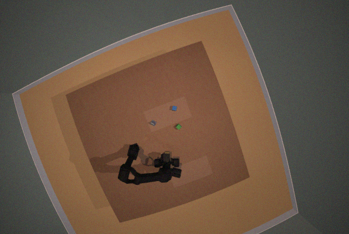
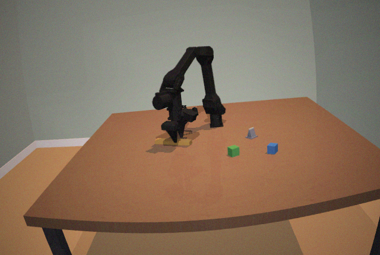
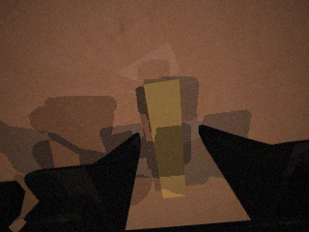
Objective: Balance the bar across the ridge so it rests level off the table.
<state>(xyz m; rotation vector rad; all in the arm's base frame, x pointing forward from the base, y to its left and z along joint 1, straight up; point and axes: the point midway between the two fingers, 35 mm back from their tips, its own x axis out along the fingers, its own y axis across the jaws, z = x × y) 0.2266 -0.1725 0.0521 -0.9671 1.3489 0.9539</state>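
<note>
The yellow bar lies 30 mm to the right of my gripper tip, 10 mm below it and 10 mm behind it. Round my gripper tip: blue cube: 370 mm to the left, 200 mm ahead; green cube: 220 mm to the left, 180 mm ahead.
</note>
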